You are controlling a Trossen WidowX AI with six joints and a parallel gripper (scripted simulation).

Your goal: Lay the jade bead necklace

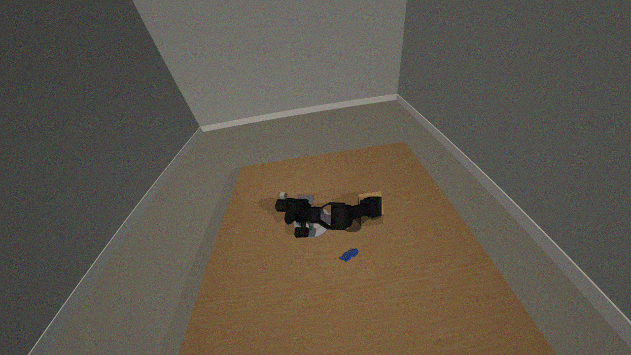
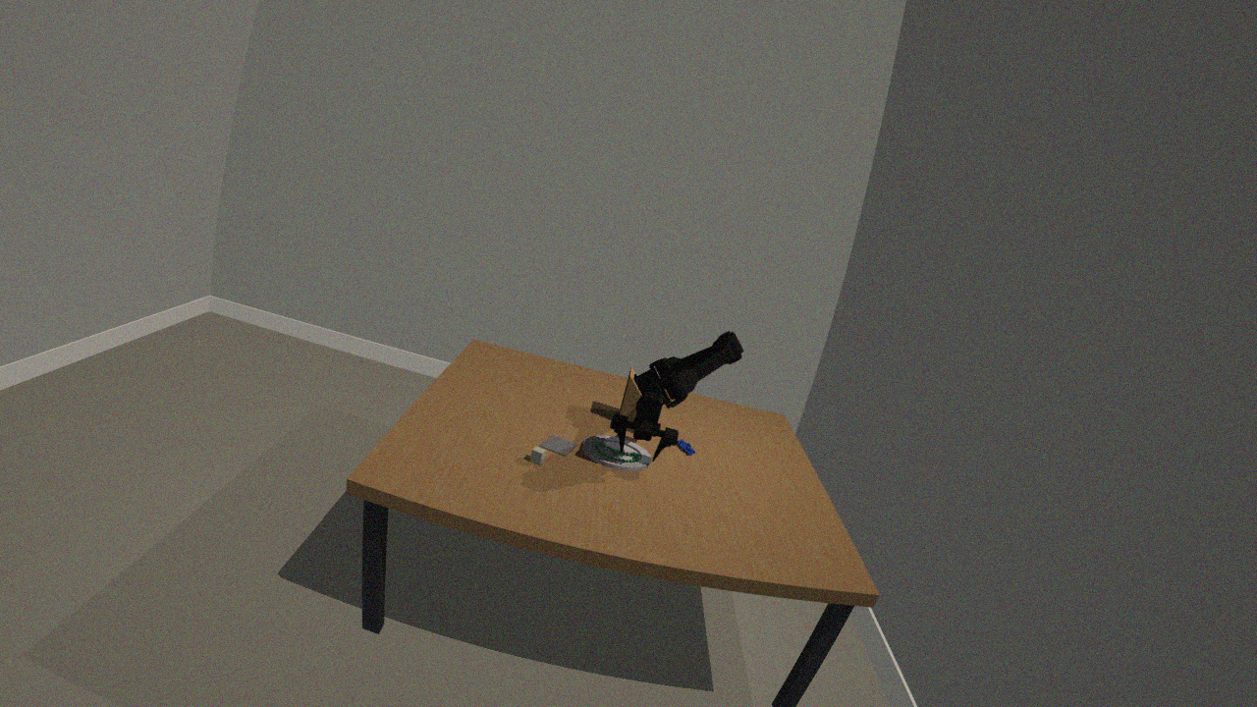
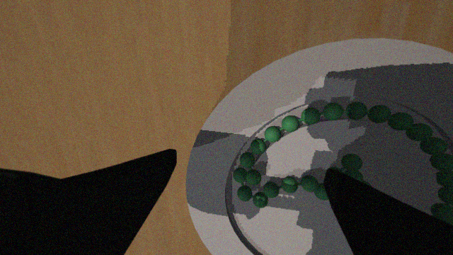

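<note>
Now: the round bead board 6 cm to the right of my gripper tip, 3 cm behind it and 1 cm below it. Round my gripper tip: pale block 26 cm to the right, 15 cm ahead; flat grey plate 22 cm to the right, 2 cm below, 1 cm ahead.
</note>
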